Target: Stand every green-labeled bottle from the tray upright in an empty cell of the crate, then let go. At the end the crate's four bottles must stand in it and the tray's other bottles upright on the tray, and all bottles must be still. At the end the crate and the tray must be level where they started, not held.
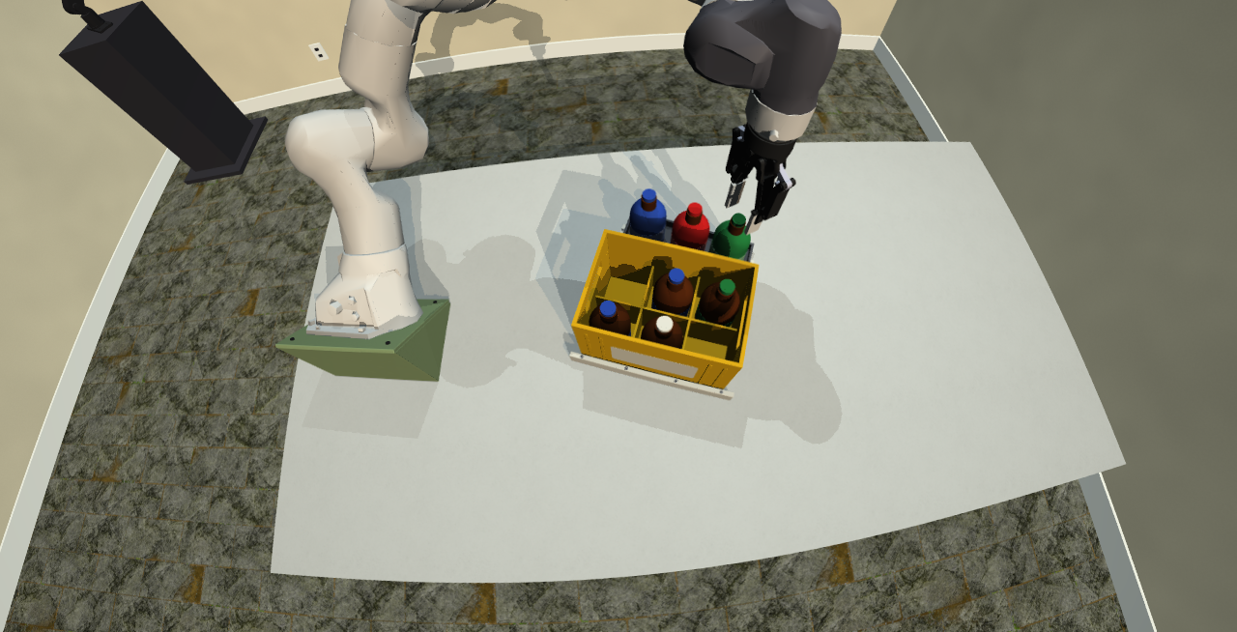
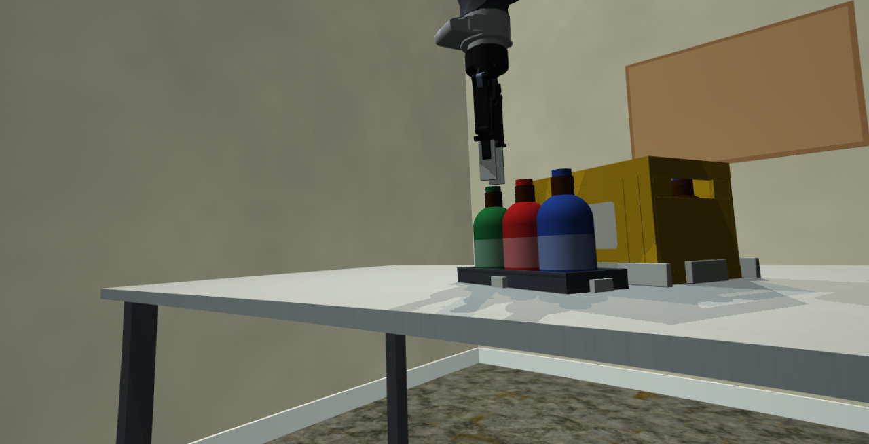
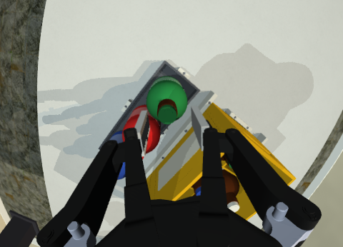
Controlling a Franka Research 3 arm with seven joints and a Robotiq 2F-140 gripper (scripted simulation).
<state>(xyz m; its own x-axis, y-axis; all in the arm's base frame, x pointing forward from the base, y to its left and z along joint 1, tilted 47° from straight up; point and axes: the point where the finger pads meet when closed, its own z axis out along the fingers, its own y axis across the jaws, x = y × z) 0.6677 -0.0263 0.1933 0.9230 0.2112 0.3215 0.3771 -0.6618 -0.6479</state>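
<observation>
Right now my hand is 110 mm above the green-labeled bottle. Round my hand: blue-labeled bottle: 160 mm behind, 70 mm to the left, 110 mm below; then red bottle: 80 mm behind, 30 mm to the left, 110 mm below; then dark tray: 80 mm behind, 30 mm to the left, 190 mm below.
</observation>
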